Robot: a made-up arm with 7 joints.
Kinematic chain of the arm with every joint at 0, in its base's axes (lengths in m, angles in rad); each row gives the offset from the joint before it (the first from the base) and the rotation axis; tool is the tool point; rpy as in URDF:
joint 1: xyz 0 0 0.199 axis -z
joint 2: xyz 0 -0.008 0.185 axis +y
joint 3: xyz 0 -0.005 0.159 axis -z
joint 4: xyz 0 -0.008 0.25 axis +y
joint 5: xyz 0 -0.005 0.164 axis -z
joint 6: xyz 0 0 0.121 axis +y
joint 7: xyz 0 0 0.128 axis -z
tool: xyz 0 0 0 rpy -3.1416 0 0
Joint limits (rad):
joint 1: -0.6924..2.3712
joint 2: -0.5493..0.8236
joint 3: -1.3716..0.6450
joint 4: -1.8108..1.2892
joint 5: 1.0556..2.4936
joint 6: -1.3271..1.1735
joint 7: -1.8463..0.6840
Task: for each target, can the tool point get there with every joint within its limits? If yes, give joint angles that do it. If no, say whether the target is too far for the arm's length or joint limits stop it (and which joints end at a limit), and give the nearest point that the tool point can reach.
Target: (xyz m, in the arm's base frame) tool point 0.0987 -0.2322 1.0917
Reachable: yes | joints 1.8428 0.2516 -0.9045 0.4240 1.5382 -0.9869 -0.9192
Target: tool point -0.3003 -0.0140 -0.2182
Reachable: no: joint limits stop it (at a limit: joint 2, joint 4, joint 5) | nearest point -0.4199 -0.0196 0.4136 | short by 0.643 m
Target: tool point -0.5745 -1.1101 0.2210
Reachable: no: too far | nearest point -0.3103 -0.5996 0.4879 | short by 0.634 m
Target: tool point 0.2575 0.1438 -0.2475
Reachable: no: joint limits stop it (at a limit: joint 1, joint 2, joint 4, joint 5) | nearest point 0.3264 0.2615 0.4158 | short by 0.677 m
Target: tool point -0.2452 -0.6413 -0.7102
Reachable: no: too far | nearest point -0.2061 -0.5391 0.4035 | short by 1.119 m
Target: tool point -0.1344 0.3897 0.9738
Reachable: yes | joints 1.2420 -0.1891 0.4223 -0.8298 1.5853 0.8590 -0.6299
